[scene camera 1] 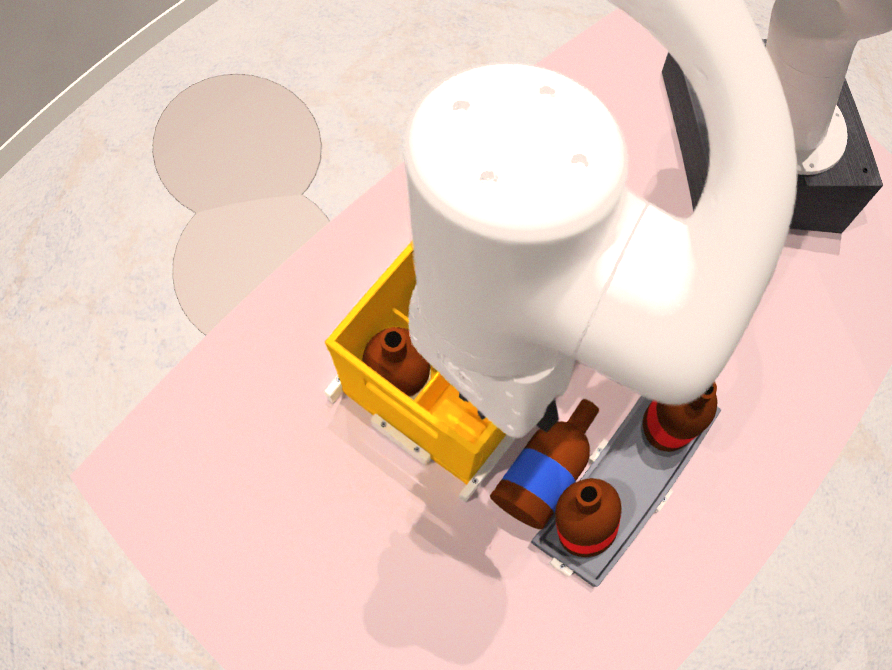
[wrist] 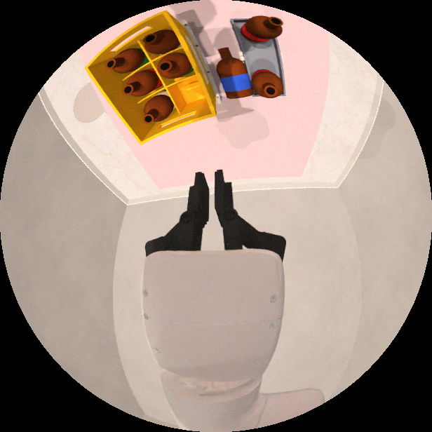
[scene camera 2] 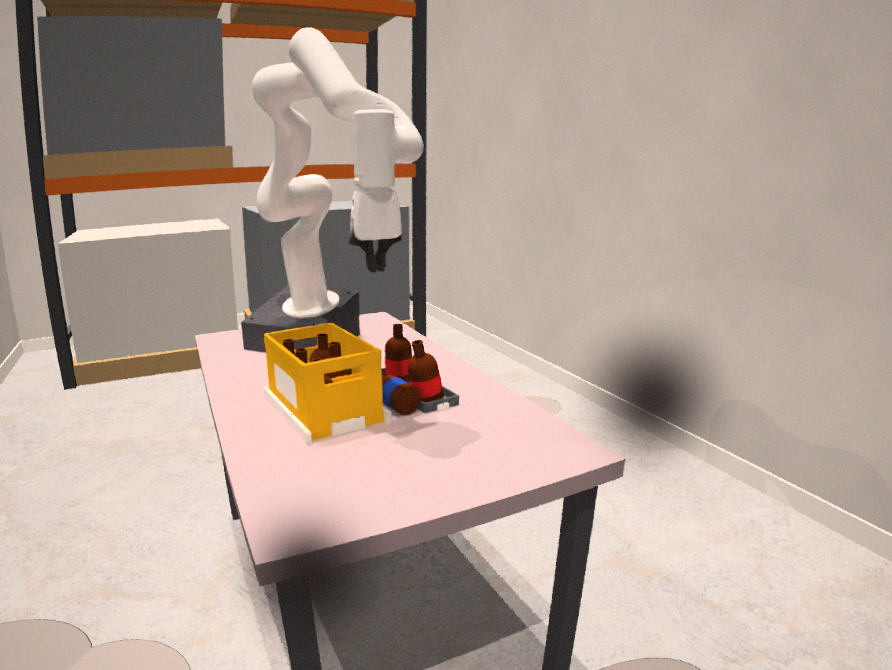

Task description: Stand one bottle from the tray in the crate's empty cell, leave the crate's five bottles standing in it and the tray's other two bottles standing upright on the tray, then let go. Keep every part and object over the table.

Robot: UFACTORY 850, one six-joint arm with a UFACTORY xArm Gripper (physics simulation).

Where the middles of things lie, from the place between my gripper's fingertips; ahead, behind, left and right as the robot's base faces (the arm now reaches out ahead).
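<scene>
Relative to the blue-labelled bottle (scene camera 1: 551, 461), my hand is 320 mm above it, 70 mm to the right of it and 70 mm past it.
</scene>
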